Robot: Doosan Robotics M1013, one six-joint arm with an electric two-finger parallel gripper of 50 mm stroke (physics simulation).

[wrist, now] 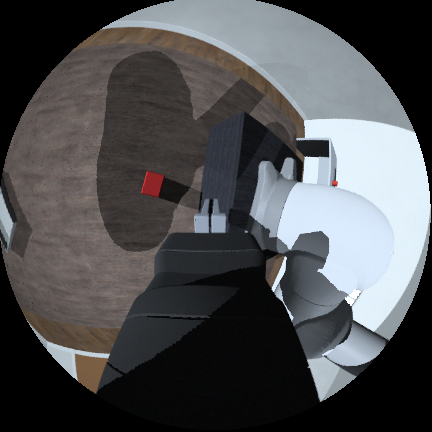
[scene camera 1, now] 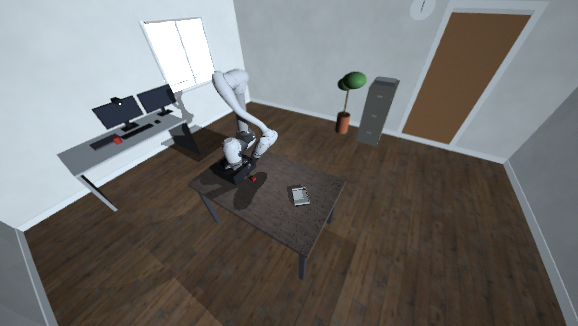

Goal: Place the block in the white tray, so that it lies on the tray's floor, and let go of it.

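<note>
The red block lies on the table, inside the arm's shadow, a short way out from the black base block. The white tray stands on the table, well to the right of the block in the scene view; part of it shows at the left edge in the wrist view. My gripper is shut with nothing between its fingers. It is above the table near the side of the black base block, apart from the red block, which lies to the left of the fingertips in the wrist view.
The black base block under the arm stands close to the gripper. The dark wooden table carries it, the block and the tray. A desk with two monitors, a plant and a grey cabinet stand farther off.
</note>
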